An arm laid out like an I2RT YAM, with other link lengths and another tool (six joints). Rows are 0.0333 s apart.
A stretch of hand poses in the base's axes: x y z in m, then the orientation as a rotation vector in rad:
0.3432, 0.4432, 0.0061, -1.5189, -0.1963, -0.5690
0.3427, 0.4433, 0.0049, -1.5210, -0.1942, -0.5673
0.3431, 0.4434, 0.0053, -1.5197, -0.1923, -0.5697
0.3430, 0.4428, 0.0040, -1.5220, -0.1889, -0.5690
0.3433, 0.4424, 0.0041, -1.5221, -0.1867, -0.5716
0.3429, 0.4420, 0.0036, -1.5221, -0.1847, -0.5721
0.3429, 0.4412, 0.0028, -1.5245, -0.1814, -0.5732
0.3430, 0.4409, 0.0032, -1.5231, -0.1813, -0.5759
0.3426, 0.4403, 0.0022, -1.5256, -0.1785, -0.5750
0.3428, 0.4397, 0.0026, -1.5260, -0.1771, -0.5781
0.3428, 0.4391, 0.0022, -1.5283, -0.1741, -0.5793
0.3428, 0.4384, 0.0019, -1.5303, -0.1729, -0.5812
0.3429, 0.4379, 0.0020, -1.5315, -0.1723, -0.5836
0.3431, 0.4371, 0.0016, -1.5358, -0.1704, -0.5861
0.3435, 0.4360, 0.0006, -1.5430, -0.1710, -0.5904
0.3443, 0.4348, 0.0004, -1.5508, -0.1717, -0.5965
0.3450, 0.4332, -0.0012, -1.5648, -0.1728, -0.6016
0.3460, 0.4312, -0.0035, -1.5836, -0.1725, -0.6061
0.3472, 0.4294, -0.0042, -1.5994, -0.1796, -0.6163
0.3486, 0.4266, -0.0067, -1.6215, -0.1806, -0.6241
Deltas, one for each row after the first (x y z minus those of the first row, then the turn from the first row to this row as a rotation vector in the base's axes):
-0.0005, 0.0001, -0.0012, -0.0013, 0.0027, -0.0005
-0.0001, 0.0002, -0.0008, 0.0003, 0.0022, -0.0030
-0.0002, -0.0004, -0.0021, -0.0009, 0.0051, -0.0050
0.0001, -0.0008, -0.0020, -0.0006, 0.0049, -0.0080
-0.0003, -0.0012, -0.0025, -0.0001, 0.0058, -0.0095
-0.0003, -0.0020, -0.0033, -0.0015, 0.0076, -0.0127
-0.0002, -0.0023, -0.0029, -0.0003, 0.0057, -0.0142
-0.0006, -0.0029, -0.0039, -0.0019, 0.0085, -0.0158
-0.0004, -0.0035, -0.0035, -0.0020, 0.0075, -0.0187
-0.0004, -0.0041, -0.0039, -0.0035, 0.0090, -0.0218
-0.0004, -0.0048, -0.0042, -0.0051, 0.0089, -0.0241
-0.0003, -0.0053, -0.0041, -0.0062, 0.0080, -0.0263
-0.0001, -0.0061, -0.0045, -0.0100, 0.0084, -0.0299
0.0003, -0.0072, -0.0055, -0.0172, 0.0067, -0.0338
0.0011, -0.0084, -0.0057, -0.0251, 0.0039, -0.0390
0.0018, -0.0100, -0.0073, -0.0389, 0.0026, -0.0445
0.0028, -0.0120, -0.0096, -0.0568, 0.0033, -0.0514
0.0040, -0.0138, -0.0103, -0.0742, -0.0044, -0.0571
0.0054, -0.0166, -0.0128, -0.0958, -0.0059, -0.0661

